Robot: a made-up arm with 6 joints. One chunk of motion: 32 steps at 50 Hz.
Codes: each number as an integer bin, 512 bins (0 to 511) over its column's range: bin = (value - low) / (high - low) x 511, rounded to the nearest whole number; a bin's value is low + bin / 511 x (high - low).
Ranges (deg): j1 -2..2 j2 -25..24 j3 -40..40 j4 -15..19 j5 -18..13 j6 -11..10
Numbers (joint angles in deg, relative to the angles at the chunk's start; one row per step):
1: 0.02 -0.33 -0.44 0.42 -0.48 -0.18
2: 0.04 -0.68 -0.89 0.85 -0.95 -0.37
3: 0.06 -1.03 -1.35 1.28 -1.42 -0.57
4: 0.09 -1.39 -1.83 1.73 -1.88 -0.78
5: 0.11 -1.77 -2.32 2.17 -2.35 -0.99
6: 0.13 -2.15 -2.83 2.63 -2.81 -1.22
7: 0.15 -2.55 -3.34 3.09 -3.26 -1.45
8: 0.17 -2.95 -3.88 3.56 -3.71 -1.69
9: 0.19 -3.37 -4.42 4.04 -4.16 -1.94
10: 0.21 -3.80 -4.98 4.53 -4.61 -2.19
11: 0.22 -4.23 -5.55 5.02 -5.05 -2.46
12: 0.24 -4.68 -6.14 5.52 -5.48 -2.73
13: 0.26 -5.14 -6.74 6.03 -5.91 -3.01
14: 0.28 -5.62 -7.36 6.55 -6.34 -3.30
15: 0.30 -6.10 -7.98 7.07 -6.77 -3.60
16: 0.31 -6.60 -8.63 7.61 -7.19 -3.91
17: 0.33 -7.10 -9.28 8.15 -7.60 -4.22
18: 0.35 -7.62 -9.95 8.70 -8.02 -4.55
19: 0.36 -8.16 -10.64 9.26 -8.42 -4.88
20: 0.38 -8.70 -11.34 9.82 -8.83 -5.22
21: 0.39 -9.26 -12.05 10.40 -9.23 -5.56
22: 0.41 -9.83 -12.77 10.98 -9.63 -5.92
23: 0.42 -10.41 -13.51 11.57 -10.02 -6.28
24: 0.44 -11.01 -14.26 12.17 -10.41 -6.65
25: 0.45 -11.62 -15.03 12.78 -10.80 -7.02
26: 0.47 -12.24 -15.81 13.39 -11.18 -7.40
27: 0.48 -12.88 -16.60 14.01 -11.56 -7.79
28: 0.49 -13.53 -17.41 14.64 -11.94 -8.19
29: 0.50 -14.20 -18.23 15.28 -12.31 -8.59
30: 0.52 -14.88 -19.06 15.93 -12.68 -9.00
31: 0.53 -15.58 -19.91 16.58 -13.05 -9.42
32: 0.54 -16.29 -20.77 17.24 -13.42 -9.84
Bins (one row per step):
1: 258 257 253 232 289 263
2: 261 254 250 238 281 259
3: 263 250 247 245 273 254
4: 267 246 244 251 266 249
5: 270 242 241 258 258 244
6: 272 238 237 265 250 238
7: 275 234 234 272 243 232
8: 277 230 231 279 236 227
9: 280 226 227 286 228 220
10: 282 221 224 294 221 214
11: 284 217 220 301 213 208
12: 286 212 216 308 206 201
13: 289 207 212 316 199 194
14: 291 202 208 324 192 187
15: 294 197 205 332 185 180
16: 295 192 200 340 178 173
17: 298 187 196 348 171 165
18: 300 181 192 356 165 157
19: 301 176 188 365 158 149
20: 304 170 183 373 151 141
21: 305 164 179 382 145 132
22: 308 158 174 390 138 124
23: 309 152 169 399 132 115
24: 312 146 164 408 125 106
25: 313 140 159 418 119 97
26: 316 133 155 427 112 88
27: 317 126 149 436 106 78
28: 318 120 144 445 100 68
29: 319 113 139 455 94 59
30: 322 106 134 465 88 49
31: 323 98 128 475 82 38
32: 324 91 123 485 75 28

